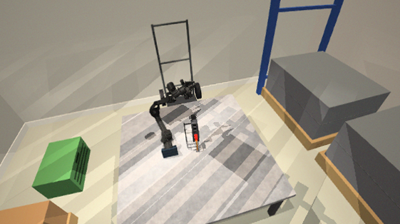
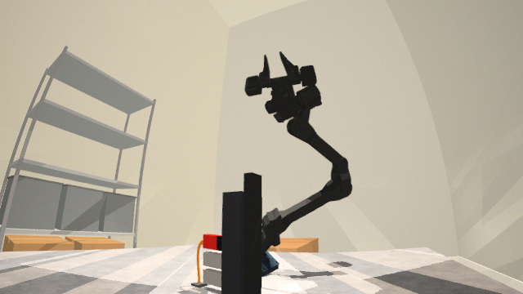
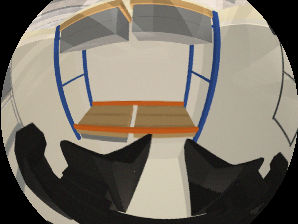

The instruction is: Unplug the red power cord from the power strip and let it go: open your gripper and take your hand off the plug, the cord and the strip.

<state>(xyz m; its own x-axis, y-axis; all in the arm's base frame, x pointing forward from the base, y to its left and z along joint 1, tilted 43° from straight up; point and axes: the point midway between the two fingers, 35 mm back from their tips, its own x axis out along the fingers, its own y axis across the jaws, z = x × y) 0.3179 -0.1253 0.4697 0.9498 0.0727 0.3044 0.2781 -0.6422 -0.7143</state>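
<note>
The red plug lies 5 cm behind my gripper tip, 18 cm to the right of it and 42 cm below it.
</note>
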